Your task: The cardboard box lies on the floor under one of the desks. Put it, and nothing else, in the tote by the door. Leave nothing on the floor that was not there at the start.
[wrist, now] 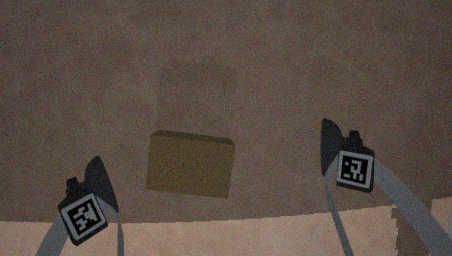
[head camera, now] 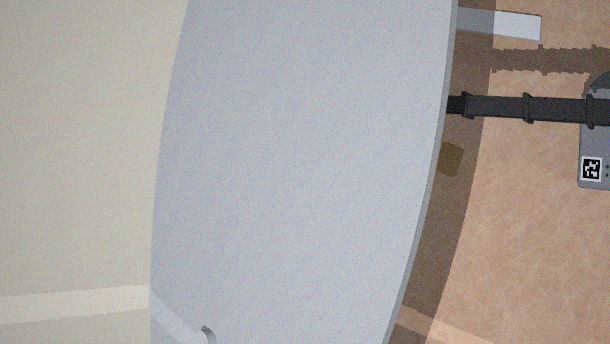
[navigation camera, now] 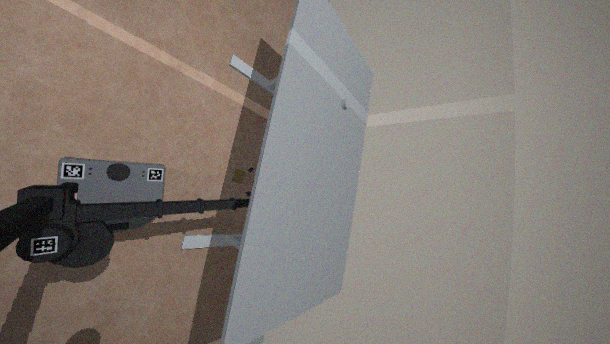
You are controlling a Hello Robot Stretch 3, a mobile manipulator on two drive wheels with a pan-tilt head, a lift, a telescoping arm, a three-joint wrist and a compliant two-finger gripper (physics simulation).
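Where they show: gripper, fingertip midpoint: [wrist: 216,157] [navigation camera: 248,181]; robot's base, link origin: [navigation camera: 118,171].
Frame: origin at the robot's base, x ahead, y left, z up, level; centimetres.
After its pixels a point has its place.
The brown cardboard box [head camera: 450,159] {y -61.6, x 0.7, z 5.0 cm} [navigation camera: 238,175] {y -61.6, x 1.4, z 5.1 cm} [wrist: 190,166] {y -63.2, x 0.6, z 5.1 cm} lies on the floor in the shadow at the desk's long edge. My gripper [navigation camera: 249,181] {y -65.5, x -2.2, z 12.9 cm} [wrist: 216,157] {y -65.5, x -2.2, z 12.9 cm} is open and holds nothing. In the wrist view its fingers stand wide on either side of the box, with gaps on both sides, and the box is closer to the left finger. How high the fingers are above the floor is hard to tell. In the head view the gripper is hidden by the desk [head camera: 300,150] {y -59.1, x 1.1, z 72.0 cm} [navigation camera: 305,175] {y -58.3, x 5.5, z 72.1 cm}. The tote does not show in these views.
My dark arm [head camera: 555,109] {y -18.5, x -10.2, z 48.1 cm} [navigation camera: 175,206] {y -15.8, x -9.6, z 48.1 cm} reaches in below the desk top's edge. One light desk foot [head camera: 517,25] {y -38.3, x -42.2, z 2.5 cm} [navigation camera: 197,242] {y -38.6, x -42.7, z 2.5 cm} is near the arm; another desk foot [navigation camera: 242,65] {y -57.7, x 81.2, z 2.6 cm} is farther along. A pale wall [head camera: 75,150] {y -115.5, x 3.9, z 97.0 cm} [navigation camera: 435,200] {y -114.5, x -2.2, z 115.2 cm} stands behind the desk.
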